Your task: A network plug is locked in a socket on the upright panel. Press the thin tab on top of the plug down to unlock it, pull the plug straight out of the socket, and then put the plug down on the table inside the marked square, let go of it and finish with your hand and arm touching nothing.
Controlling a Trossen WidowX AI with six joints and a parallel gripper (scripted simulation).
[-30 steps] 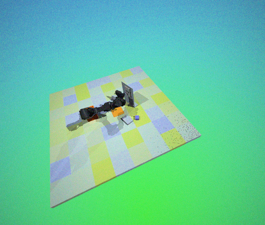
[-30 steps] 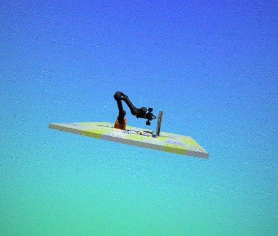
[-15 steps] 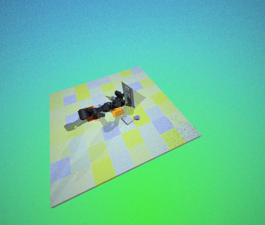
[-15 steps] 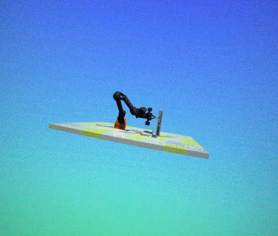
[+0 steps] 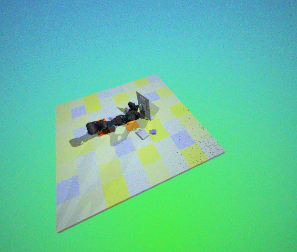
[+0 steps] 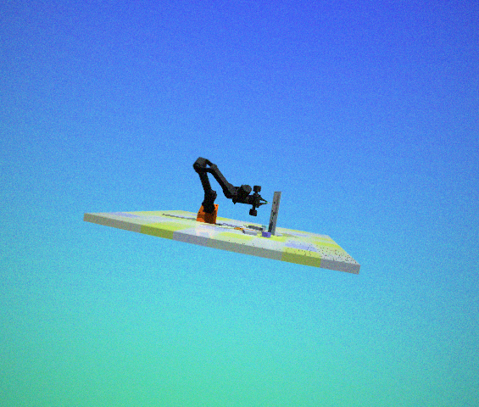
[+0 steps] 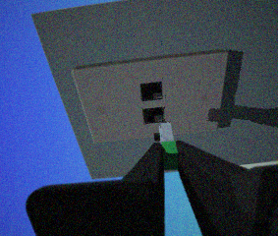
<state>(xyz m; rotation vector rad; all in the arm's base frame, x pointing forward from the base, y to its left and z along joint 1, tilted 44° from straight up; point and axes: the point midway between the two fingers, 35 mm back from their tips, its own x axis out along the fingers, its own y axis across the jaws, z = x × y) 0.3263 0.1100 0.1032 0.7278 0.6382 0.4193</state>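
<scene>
The orange marked square lies 190 mm below my gripper tip, 110 mm behind it and 40 mm to the right of it. The rest, counted from my gripper tip: small purple cube 200 mm to the right, 180 mm below, 70 mm ahead; network plug right at my gripper tip; grey upright panel 70 mm below, 60 mm ahead, 30 mm to the left.
</scene>
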